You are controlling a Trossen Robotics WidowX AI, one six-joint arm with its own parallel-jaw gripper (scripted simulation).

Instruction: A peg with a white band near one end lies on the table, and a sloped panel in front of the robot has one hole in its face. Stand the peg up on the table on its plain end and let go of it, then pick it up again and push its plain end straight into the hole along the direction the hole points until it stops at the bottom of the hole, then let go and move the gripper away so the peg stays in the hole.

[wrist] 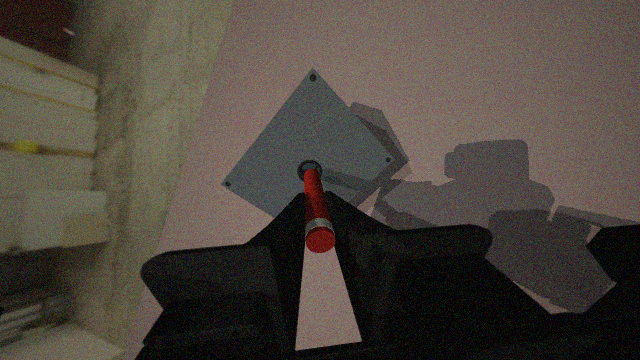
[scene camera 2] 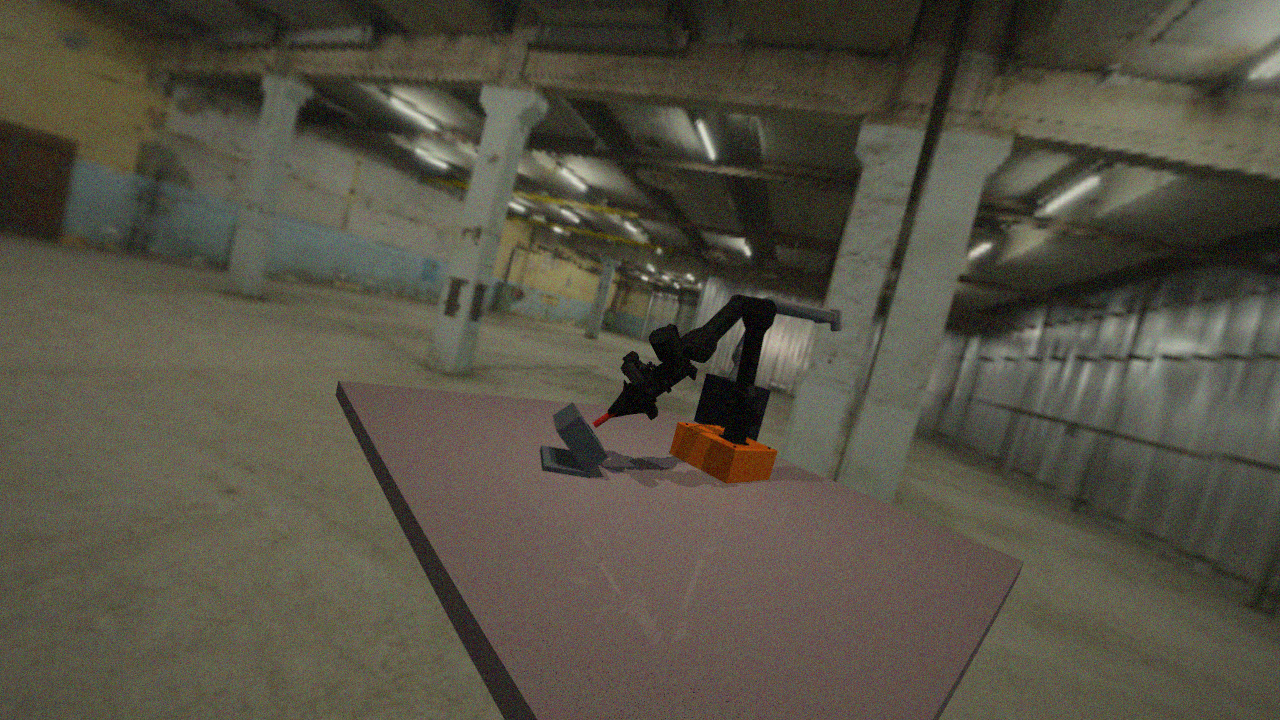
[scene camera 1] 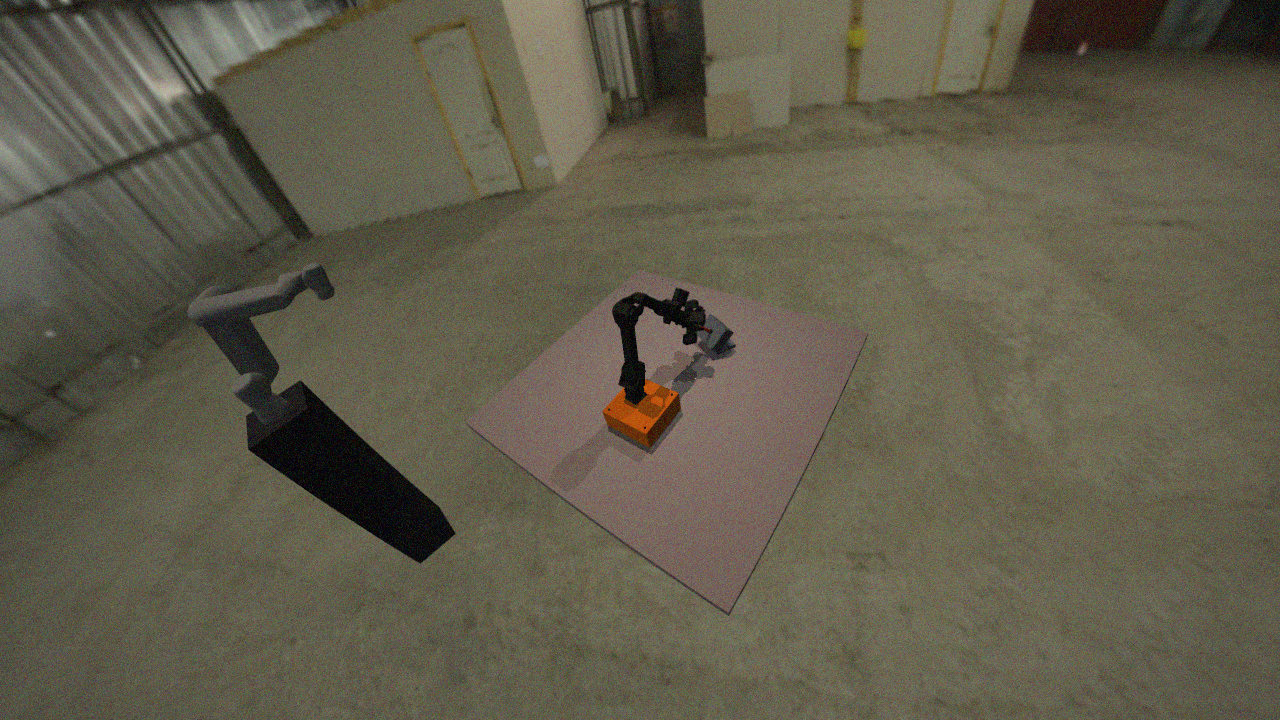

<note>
My gripper holds a red peg. Further things: a sloped panel and a flat foot.
My gripper shows as well in the wrist view and in scene camera 1.
</note>
